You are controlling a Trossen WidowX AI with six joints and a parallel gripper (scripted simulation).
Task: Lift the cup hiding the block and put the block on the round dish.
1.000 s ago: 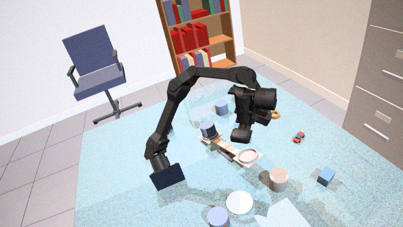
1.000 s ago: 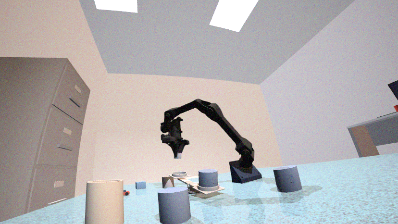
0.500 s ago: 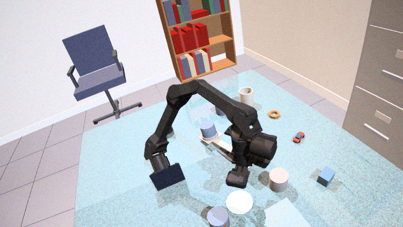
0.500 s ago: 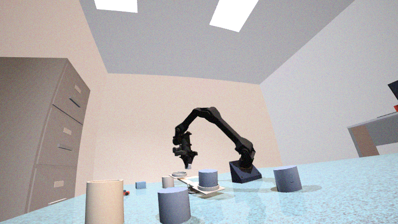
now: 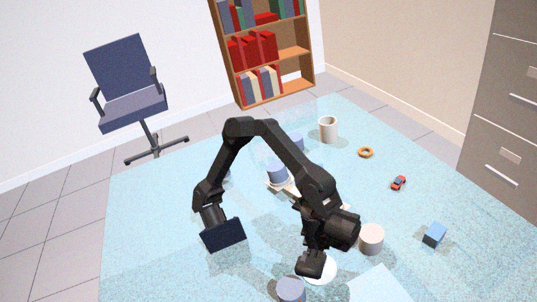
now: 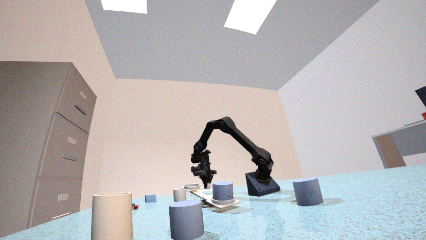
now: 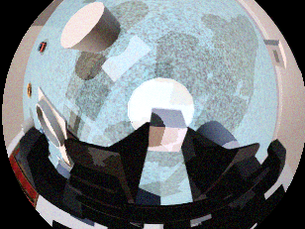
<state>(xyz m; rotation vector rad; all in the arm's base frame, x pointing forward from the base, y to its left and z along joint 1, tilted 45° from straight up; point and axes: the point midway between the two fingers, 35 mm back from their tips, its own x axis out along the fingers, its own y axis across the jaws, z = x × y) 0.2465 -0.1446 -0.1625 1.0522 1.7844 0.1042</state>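
Now: gripper tip 50 mm above the white round dish. From my gripper tip the other things lie so: small red car: 380 mm ahead, 180 mm to the left, 40 mm below; block: 10 mm above; small balance: 60 mm ahead, 260 mm to the left, 30 mm below.
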